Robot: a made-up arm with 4 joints.
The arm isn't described. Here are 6 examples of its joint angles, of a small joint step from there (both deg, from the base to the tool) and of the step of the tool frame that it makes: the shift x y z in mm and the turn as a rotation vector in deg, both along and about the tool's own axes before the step.
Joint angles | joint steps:
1: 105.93 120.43 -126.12 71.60 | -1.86 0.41 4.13 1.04
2: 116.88 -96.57 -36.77 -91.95 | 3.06 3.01 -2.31 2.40
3: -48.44 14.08 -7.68 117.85 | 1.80 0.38 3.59 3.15
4: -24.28 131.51 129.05 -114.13 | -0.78 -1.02 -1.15 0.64
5: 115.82 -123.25 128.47 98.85 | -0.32 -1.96 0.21 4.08
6: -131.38 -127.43 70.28 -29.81 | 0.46 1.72 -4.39 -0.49
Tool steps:
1: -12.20 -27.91 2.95 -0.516 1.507 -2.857
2: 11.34 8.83 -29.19 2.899 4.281 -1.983
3: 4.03 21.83 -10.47 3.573 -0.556 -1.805
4: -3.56 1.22 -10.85 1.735 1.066 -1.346
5: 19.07 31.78 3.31 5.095 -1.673 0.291
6: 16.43 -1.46 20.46 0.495 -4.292 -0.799
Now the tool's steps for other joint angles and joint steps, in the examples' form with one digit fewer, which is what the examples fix.
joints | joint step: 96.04 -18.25 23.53 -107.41 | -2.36 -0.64 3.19 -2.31
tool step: 1.4 22.1 18.0 -3.21 -2.12 5.02
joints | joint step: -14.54 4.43 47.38 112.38 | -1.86 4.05 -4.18 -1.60
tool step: -28.3 13.5 -23.5 1.40 3.40 1.16
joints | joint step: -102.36 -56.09 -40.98 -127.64 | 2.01 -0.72 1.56 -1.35
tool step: 12.6 4.5 -5.3 -2.98 0.36 0.86
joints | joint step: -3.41 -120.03 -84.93 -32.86 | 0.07 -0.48 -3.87 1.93
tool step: 17.1 2.5 9.1 1.84 -3.51 -1.62
